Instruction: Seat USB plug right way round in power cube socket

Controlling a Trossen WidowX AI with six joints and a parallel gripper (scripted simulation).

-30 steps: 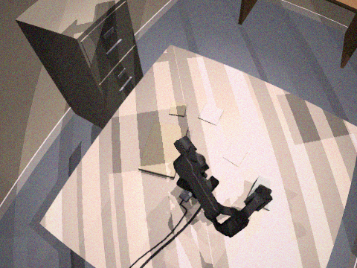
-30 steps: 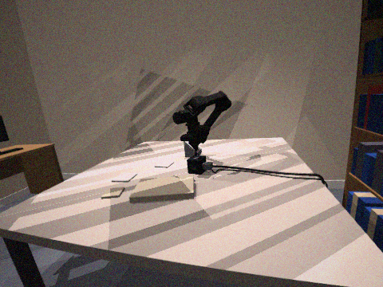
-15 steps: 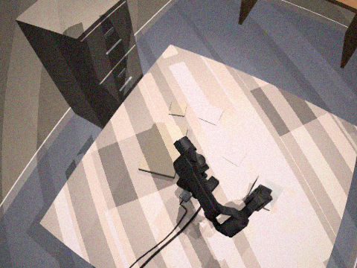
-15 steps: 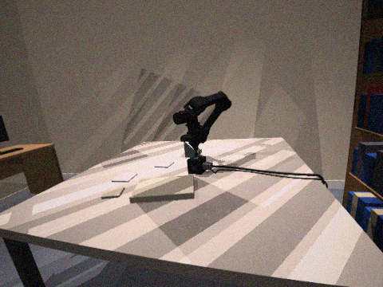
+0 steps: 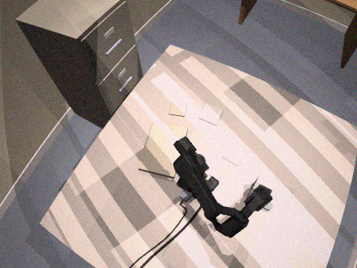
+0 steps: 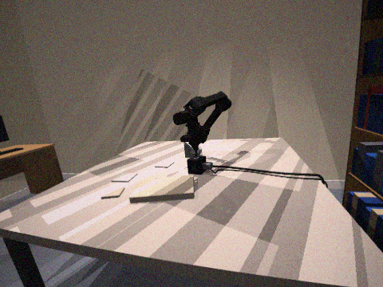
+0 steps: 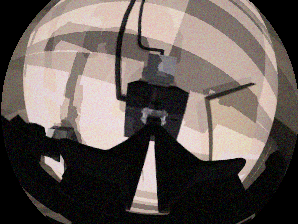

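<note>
Right now my gripper tip is 20 mm above the USB plug. From my gripper tip the other things lie so: flat tan board: 220 mm ahead, 100 mm to the right, 100 mm below.
</note>
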